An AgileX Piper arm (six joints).
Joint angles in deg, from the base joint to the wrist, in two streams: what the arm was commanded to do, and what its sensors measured. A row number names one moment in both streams.
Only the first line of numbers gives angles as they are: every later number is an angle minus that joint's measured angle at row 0.
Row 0, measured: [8.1, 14.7, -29.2, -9.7, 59.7, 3.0]
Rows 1 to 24, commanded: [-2.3, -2.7, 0.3, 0.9, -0.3, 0.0]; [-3.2, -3.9, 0.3, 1.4, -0.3, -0.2]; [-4.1, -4.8, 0.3, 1.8, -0.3, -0.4]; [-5.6, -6.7, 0.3, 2.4, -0.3, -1.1]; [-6.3, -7.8, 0.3, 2.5, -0.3, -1.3]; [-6.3, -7.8, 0.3, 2.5, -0.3, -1.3]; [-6.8, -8.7, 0.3, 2.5, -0.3, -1.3]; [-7.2, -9.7, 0.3, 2.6, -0.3, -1.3]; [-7.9, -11.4, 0.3, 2.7, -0.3, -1.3]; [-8.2, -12.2, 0.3, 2.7, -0.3, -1.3]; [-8.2, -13.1, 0.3, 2.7, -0.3, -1.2]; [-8.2, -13.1, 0.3, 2.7, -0.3, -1.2]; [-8.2, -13.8, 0.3, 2.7, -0.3, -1.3]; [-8.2, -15.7, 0.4, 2.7, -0.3, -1.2]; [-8.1, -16.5, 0.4, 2.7, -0.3, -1.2]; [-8.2, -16.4, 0.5, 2.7, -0.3, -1.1]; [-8.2, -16.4, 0.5, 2.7, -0.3, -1.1]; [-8.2, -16.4, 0.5, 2.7, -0.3, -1.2]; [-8.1, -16.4, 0.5, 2.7, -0.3, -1.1]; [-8.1, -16.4, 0.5, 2.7, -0.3, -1.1]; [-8.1, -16.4, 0.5, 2.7, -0.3, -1.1]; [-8.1, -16.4, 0.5, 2.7, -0.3, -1.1]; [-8.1, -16.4, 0.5, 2.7, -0.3, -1.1]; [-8.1, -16.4, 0.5, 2.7, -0.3, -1.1]
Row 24, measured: [-7.7, -14.9, 0.1, 2.5, 0.1, -0.7]
